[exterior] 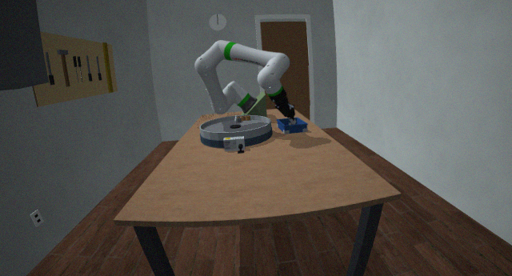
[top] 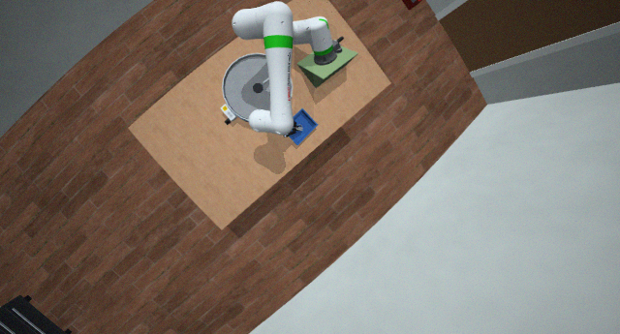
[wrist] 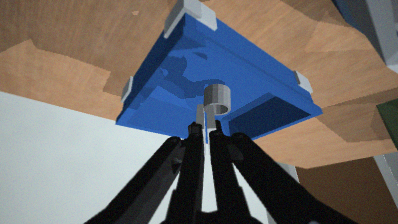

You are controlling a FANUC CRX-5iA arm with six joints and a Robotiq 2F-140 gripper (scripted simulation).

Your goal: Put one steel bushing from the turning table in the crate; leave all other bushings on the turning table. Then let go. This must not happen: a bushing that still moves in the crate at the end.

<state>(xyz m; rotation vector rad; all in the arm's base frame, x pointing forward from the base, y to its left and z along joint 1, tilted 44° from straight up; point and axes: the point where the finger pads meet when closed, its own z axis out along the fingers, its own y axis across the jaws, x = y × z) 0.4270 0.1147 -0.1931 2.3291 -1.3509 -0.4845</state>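
The blue crate is 2 cm behind my hand and 4 cm below it. Round my hand: round grey turning table 1 cm ahead, 35 cm to the right, 1 cm below.
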